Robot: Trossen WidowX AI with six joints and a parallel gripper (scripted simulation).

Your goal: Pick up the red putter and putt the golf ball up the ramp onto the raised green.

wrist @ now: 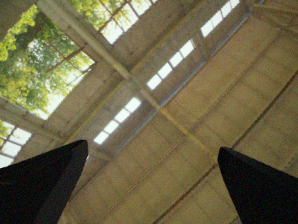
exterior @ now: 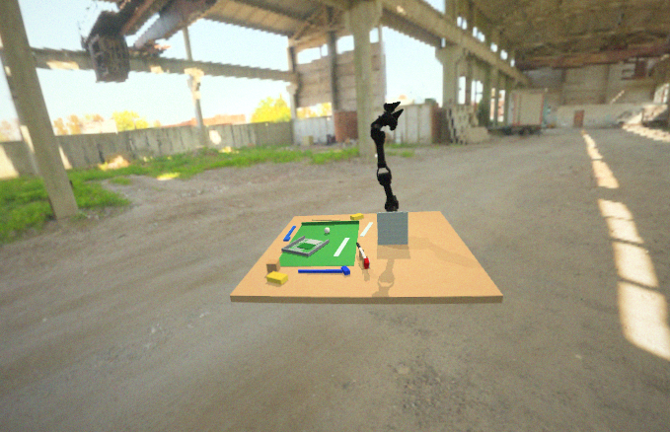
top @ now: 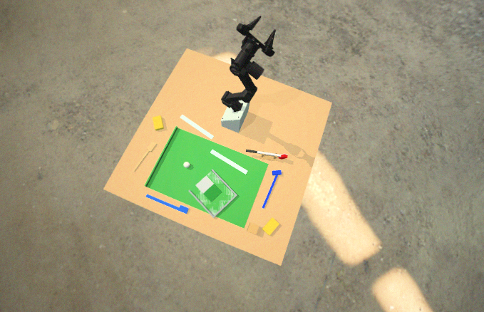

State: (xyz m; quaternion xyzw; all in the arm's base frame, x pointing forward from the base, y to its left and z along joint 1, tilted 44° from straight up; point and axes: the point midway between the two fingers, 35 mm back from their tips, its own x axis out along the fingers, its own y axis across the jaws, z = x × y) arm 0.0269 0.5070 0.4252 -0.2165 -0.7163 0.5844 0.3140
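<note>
The red putter is 800 mm below my gripper tip, 270 mm ahead of it and 210 mm to the left of it. The rest, counted from my gripper tip: white golf ball 830 mm below, 510 mm ahead, 310 mm to the right; wooden stand 820 mm below, 270 mm ahead, 220 mm to the left; blue putter 840 mm below, 480 mm ahead, 300 mm to the left.
</note>
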